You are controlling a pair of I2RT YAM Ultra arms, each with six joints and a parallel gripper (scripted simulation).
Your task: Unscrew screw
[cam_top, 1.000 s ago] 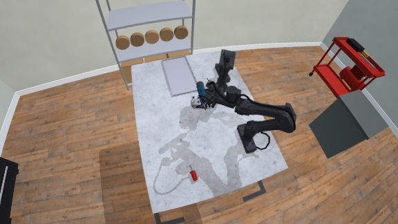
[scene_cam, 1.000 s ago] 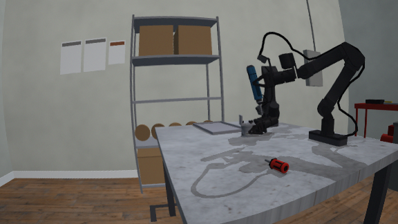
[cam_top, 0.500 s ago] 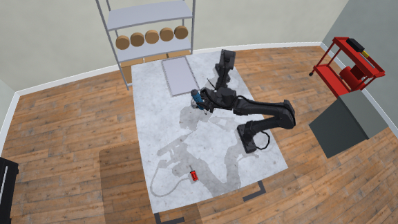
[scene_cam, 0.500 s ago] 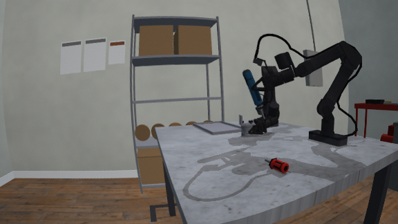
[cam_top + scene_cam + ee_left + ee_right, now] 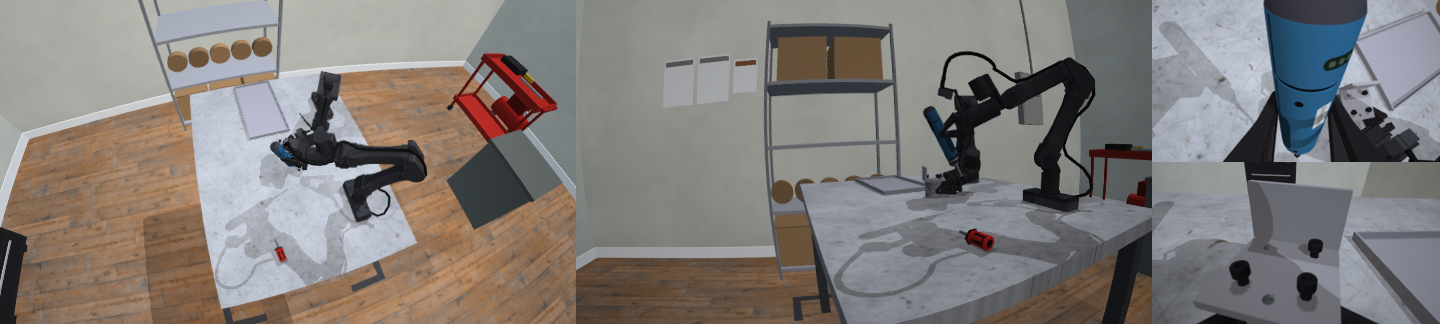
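The joint module lies right at my right hand. The rest, counted from my right hand: screw (15 cm to the left, 6 cm above, 4 cm behind); grey bracket (5 cm above); bit (15 cm to the left, 8 cm above, 2 cm behind).
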